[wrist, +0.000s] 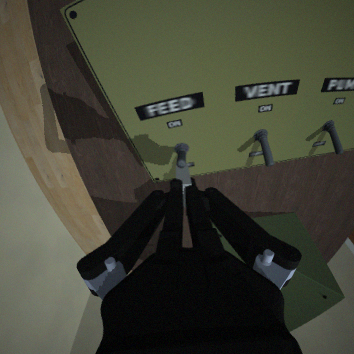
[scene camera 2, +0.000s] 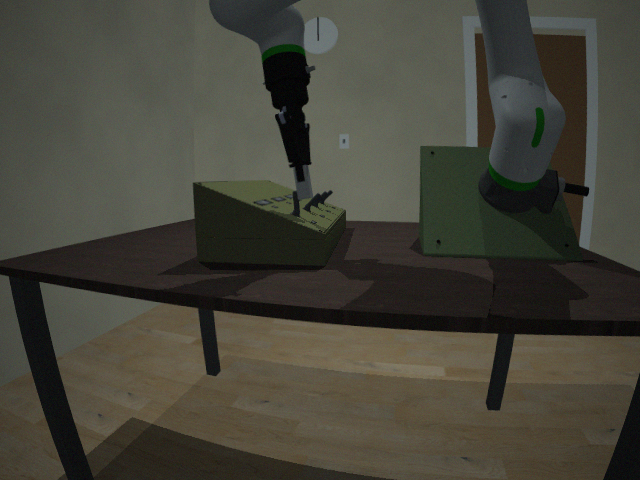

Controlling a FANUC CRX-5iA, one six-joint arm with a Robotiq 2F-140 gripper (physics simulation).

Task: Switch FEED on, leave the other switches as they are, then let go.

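Places are measured from the arm's base along level axes (x ahead, y left, z up), in millimetres.
Pixels of known places: gripper, fingertip midpoint: [wrist: 181,172] [scene camera 2: 305,198]; arm's base, link origin: [scene camera 2: 508,189].
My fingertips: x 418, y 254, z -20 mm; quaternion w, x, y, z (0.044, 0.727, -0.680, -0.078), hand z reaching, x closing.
Ahead of a thing's pixels: the offset from my fingertips to its top centre. Level surfaces: height alone.
The FEED lever {2 mm left, 20 mm ahead, 16 mm up} [scene camera 2: 296,204] [wrist: 182,156] on the sloping green panel box [scene camera 2: 258,237] [wrist: 150,50] stands upright in the scene view, steeper than its neighbours and tilted towards the upslope, ON side. In the wrist view it looks foreshortened. The VENT lever {118 mm right, 35 mm ahead, 6 mm up} [scene camera 2: 312,202] [wrist: 266,149] and the PUMP lever {235 mm right, 64 mm ahead, 6 mm up} [wrist: 334,137] lean towards the lower panel edge, away from their ON marks. My gripper [scene camera 2: 303,196] [wrist: 181,172] is shut and empty. Its tips are right at the lower-edge side of the FEED lever; whether they touch it is hard to tell.
The box stands on a dark wooden table {121 mm down} [scene camera 2: 165,281]. A larger green wedge-shaped stand [scene camera 2: 449,206] [wrist: 300,250] is at the right, with another arm segment [scene camera 2: 516,129] in front of it. More levers stand beyond FEED along the panel.
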